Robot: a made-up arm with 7 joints. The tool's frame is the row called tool. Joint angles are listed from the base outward.
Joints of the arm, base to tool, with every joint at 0 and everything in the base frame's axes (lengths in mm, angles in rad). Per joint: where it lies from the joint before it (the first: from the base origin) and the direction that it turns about. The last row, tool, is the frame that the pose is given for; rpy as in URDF.
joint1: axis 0.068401 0.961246 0.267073 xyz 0 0 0
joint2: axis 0.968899 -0.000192 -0.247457 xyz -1 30 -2
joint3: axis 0.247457 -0.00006 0.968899 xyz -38 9 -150
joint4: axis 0.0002 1 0.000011 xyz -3 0 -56
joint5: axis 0.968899 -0.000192 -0.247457 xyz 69 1 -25
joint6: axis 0.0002 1 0.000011 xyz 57 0 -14
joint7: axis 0.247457 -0.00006 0.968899 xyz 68 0 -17
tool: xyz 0 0 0 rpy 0 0.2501 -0.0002
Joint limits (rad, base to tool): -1.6..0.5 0..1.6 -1.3..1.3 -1.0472..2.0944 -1.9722..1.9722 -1.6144..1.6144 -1.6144..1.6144
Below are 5 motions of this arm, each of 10 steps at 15 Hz.
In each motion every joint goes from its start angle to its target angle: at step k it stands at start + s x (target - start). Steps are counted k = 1, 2, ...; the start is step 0. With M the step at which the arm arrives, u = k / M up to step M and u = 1 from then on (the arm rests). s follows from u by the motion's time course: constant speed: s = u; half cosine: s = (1 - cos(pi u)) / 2; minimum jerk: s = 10 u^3 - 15 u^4 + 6 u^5.
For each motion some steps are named. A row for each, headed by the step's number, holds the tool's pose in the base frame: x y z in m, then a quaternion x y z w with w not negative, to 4 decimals.
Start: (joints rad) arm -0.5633 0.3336 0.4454 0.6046 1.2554 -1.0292 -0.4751
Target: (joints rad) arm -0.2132 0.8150 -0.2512 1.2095 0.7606 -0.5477 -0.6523
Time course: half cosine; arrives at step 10
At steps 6, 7, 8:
6: 0.1681 0.2039 -0.2934 0.5000 0.3352 -0.5032 0.6200
7: 0.1386 0.2308 -0.3004 0.4706 0.4293 -0.5017 0.5853
8: 0.1133 0.2534 -0.3014 0.4466 0.5036 -0.4927 0.5514

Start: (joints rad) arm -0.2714 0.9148 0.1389 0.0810 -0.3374 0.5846 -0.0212
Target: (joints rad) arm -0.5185 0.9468 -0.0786 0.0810 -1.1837 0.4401 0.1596
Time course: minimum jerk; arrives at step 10
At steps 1, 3, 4, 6, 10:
1: 0.2174 0.2402 -0.1458 0.2454 0.2559 0.1124 0.9283
3: 0.2265 0.2293 -0.1434 0.1953 0.2356 0.0906 0.9477
4: 0.2349 0.2184 -0.1401 0.1440 0.2172 0.0694 0.9630
6: 0.2522 0.1933 -0.1290 0.0189 0.1823 0.0220 0.9828
10: 0.2643 0.1729 -0.1162 -0.0916 0.1638 -0.0151 0.9821

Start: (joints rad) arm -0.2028 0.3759 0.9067 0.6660 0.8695 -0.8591 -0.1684
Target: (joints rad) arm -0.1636 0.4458 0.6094 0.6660 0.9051 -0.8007 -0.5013
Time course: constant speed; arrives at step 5
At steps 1, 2, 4, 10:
1: 0.1382 0.2343 -0.2475 0.4839 0.1024 -0.0275 0.8687
2: 0.1411 0.2304 -0.2498 0.4882 0.1253 -0.0853 0.8595
4: 0.1453 0.2220 -0.2554 0.4928 0.1726 -0.1984 0.8295
10: 0.1465 0.2177 -0.2586 0.4930 0.1968 -0.2531 0.8088

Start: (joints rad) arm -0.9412 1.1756 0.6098 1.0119 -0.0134 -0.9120 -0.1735
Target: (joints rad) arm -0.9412 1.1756 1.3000 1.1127 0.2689 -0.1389 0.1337
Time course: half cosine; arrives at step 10
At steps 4, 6, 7, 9, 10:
4: 0.1894 0.3619 0.0456 0.2859 -0.3365 0.4158 0.7951
6: 0.1736 0.3861 0.0270 0.1677 -0.2607 0.5329 0.7874
7: 0.1670 0.3947 0.0160 0.1108 -0.2223 0.5775 0.7777
9: 0.1592 0.4035 -0.0002 0.0346 -0.1683 0.6267 0.7601
10: 0.1582 0.4045 -0.0025 0.0242 -0.1607 0.6325 0.7573

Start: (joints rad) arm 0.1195 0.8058 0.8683 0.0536 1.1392 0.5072 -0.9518
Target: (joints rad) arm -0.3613 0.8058 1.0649 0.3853 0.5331 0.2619 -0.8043
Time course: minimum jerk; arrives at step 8
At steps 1, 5, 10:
1: 0.0772 0.3352 -0.0692 0.4839 0.6002 0.2251 0.5958
5: 0.1104 0.3577 -0.0782 0.3383 0.3828 0.2165 0.8320
10: 0.1265 0.3619 -0.0796 0.2708 0.2668 0.2167 0.8992

